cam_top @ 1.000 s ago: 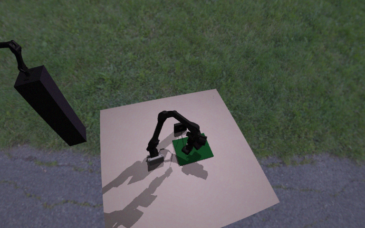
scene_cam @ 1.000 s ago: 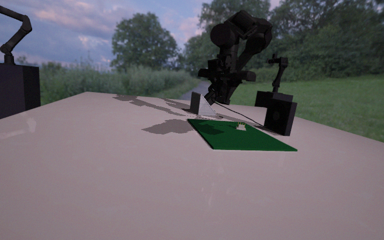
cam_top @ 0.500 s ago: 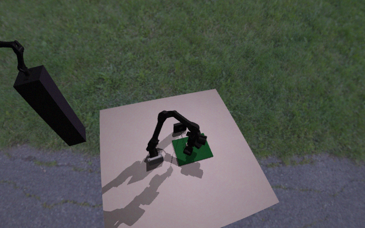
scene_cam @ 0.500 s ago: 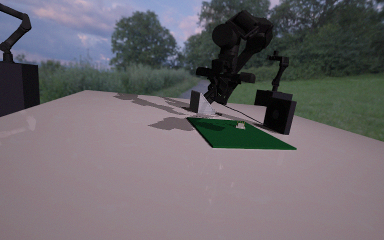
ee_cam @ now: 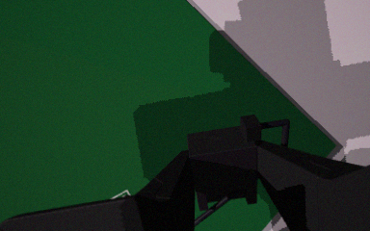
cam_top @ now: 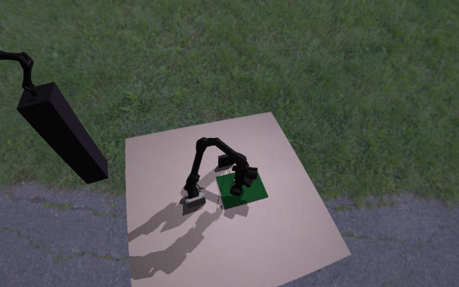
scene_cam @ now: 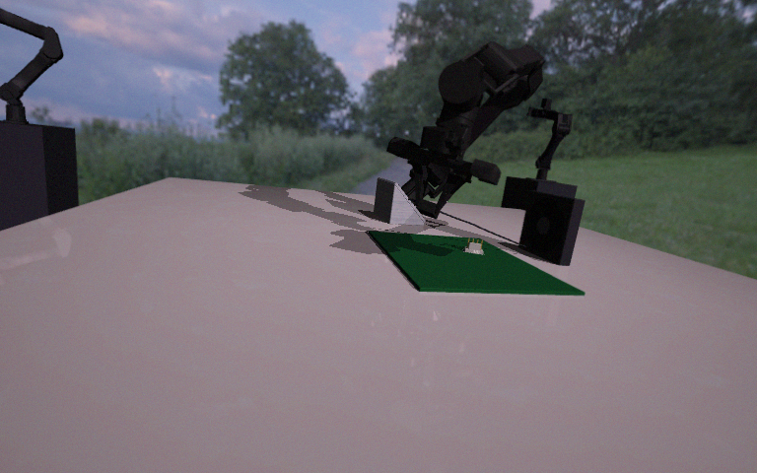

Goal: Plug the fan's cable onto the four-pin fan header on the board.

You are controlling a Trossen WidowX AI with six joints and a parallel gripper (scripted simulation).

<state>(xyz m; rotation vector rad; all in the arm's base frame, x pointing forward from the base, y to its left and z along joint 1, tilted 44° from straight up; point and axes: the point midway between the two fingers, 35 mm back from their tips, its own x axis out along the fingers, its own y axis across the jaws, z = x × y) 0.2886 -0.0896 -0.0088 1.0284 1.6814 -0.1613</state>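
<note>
The green board lies 9 cm below my gripper tip, 5 cm to the left of it and 5 cm ahead of it. Also, from my gripper tip: black fan (25 cm to the left, 1 cm below, 1 cm ahead); pale fan header (10 cm to the left, 7 cm below, 2 cm ahead); black fan plug (1 cm to the left, 1 cm behind).
</note>
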